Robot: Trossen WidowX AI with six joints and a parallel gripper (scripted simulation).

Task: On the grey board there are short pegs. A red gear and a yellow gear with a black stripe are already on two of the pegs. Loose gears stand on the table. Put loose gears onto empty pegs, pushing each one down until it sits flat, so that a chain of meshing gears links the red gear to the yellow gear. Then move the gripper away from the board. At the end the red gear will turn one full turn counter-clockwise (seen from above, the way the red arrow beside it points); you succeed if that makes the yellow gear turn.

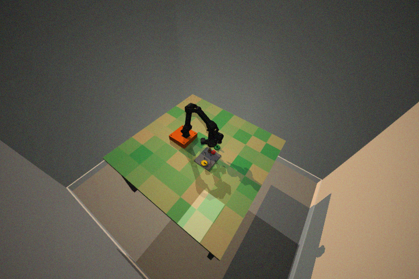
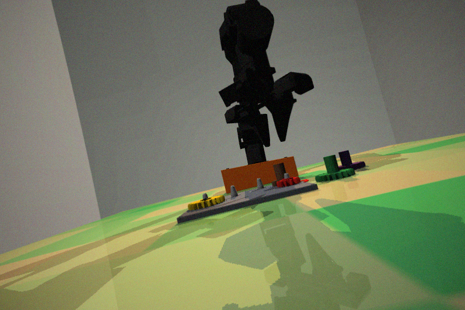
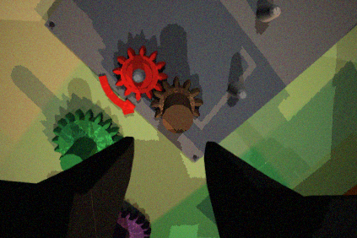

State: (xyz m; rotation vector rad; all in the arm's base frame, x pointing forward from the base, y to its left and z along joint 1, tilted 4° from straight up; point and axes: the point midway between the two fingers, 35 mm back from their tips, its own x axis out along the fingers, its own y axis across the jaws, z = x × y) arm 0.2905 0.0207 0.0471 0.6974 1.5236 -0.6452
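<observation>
Right now my gripper tip is 70 mm past the purple gear, 150 mm to the right of it and 70 mm above it. The rest, counted from my gripper tip: red gear (30 mm ahead, 70 mm below); brown gear (60 mm below); red arrow (30 mm ahead, 30 mm to the left, 80 mm below).
</observation>
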